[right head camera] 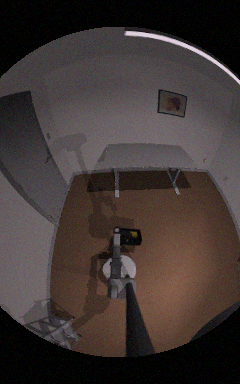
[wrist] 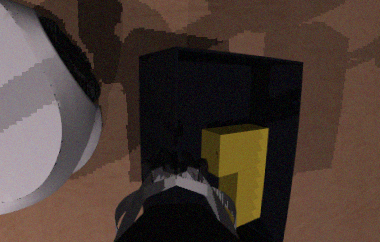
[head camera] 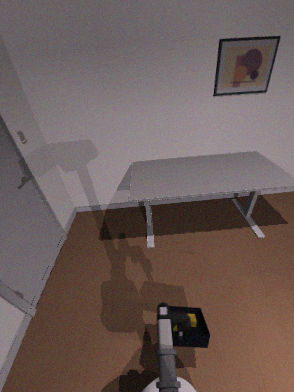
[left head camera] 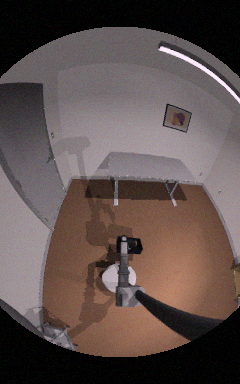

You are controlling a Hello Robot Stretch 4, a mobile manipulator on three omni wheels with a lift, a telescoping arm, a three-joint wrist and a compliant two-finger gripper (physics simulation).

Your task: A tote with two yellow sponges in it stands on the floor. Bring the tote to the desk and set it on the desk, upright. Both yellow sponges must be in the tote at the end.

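Frame: origin at the robot's base, x ahead, y right, z down, level; centimetres.
Where they show: gripper, fingertip midpoint: (wrist: pixel 175 164) (head camera: pixel 179 334) (left head camera: pixel 127 248).
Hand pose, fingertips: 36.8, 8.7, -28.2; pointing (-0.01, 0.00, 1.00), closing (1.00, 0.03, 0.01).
Each offset is from my fingertips to the top centre of the thing, as dx, dy, dz. "spot": to the spot under its first point. Level surfaces: height alone.
The black tote (head camera: pixel 200 342) (left head camera: pixel 131 251) (right head camera: pixel 131 243) (wrist: pixel 160 100) hangs upright from my gripper (wrist: pixel 175 164) and appears raised above the floor, in front of my base. The gripper is shut on the tote's wall; the fingertips partly hide the pinched edge. A yellow sponge {+10.7, +8.1, +8.2} (head camera: pixel 192 320) (right head camera: pixel 133 234) (wrist: pixel 242 160) lies inside the tote. A smaller yellow patch {spot: +5.0, -1.6, +7.7} (head camera: pixel 175 328) shows beside the gripper; I cannot tell whether it is the second sponge, which I cannot make out separately in the wrist view. The grey desk {dz -41.1} (head camera: pixel 200 175) (left head camera: pixel 145 165) (right head camera: pixel 145 155) stands beyond, against the far wall.
My white round base (left head camera: pixel 119 278) (right head camera: pixel 120 269) (wrist: pixel 30 150) is close to the tote. The desk has metal legs (head camera: pixel 150 225) at its front. A door (head camera: pixel 25 225) is at the left. A grey cart stands at the lower left in both side head views. A framed picture (head camera: pixel 247 65) hangs above the desk.
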